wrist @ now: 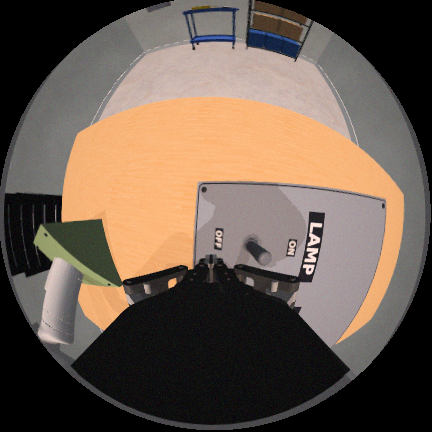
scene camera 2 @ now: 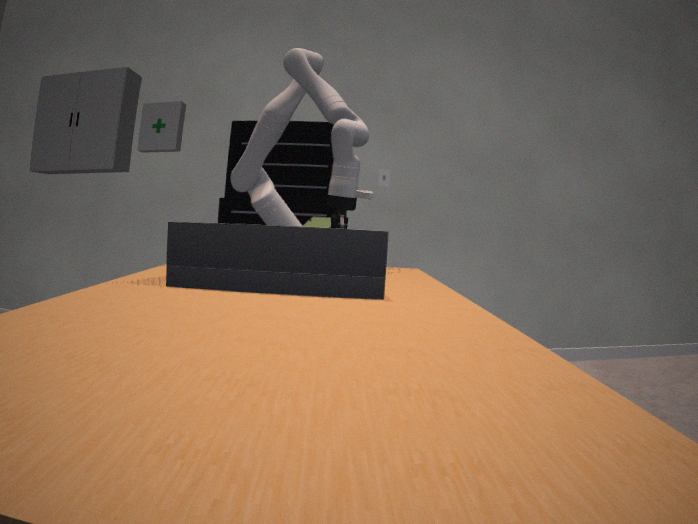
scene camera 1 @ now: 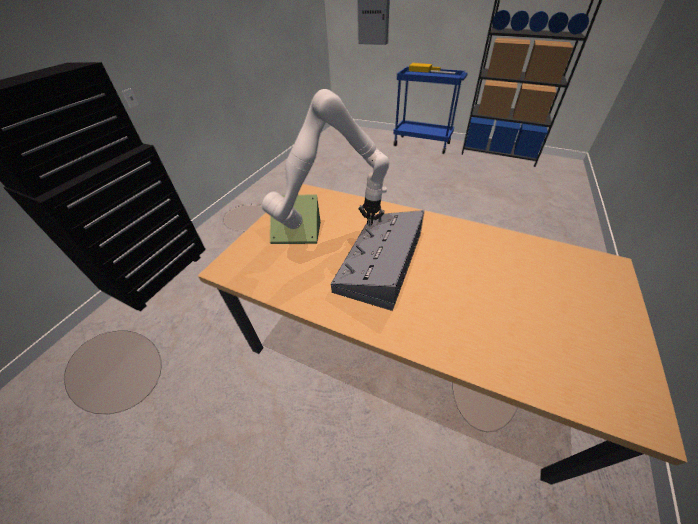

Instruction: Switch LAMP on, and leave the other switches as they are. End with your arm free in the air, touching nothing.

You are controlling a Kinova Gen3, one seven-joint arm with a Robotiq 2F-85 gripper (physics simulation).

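Frame: origin at the arm's base, x right, y back, z down, level; millimetres.
Seen in the pictures: gripper, fingertip midpoint: [wrist: 210, 261] [scene camera 1: 369, 225]; arm's base, link origin: [wrist: 69, 267] [scene camera 1: 293, 220].
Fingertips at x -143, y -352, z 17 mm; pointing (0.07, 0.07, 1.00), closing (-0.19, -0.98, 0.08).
Observation:
Offsets run from my fingertips to a thing's top centre. "*": to the spot under its first point. Level surfaces: height alone.
My gripper [scene camera 1: 370, 220] [scene camera 2: 339, 222] [wrist: 210, 261] is shut and empty, low over the far end of the grey switch box [scene camera 1: 399, 256] [scene camera 2: 276, 253] [wrist: 335, 310]. The box hides part of the fingertips in scene camera 2. In the wrist view the LAMP lever @[dx -34, dy -40, dz -63 mm] [wrist: 259, 251] leans from its base toward the ON label @[* dx -38, dy -85, dz -29 mm] [wrist: 291, 248]. My fingertips are on the OFF side of it, with a visible gap. The OFF label @[* dx -30, dy -4, dz -1 mm] [wrist: 218, 239] and the LAMP label @[dx -41, dy -109, dz -40 mm] [wrist: 312, 247] are readable. In scene camera 1 several other levers lean away from their name labels.
The box stands on the wooden table @[dz +71 mm] [scene camera 1: 507, 293] [scene camera 2: 338, 394] [wrist: 150, 150]. The green base plate [scene camera 1: 310, 231] [wrist: 82, 250] of my arm is beside it. A black drawer cabinet [scene camera 1: 107, 186], a blue cart [scene camera 1: 431, 77] and a shelf rack [scene camera 1: 524, 80] stand away from the table.

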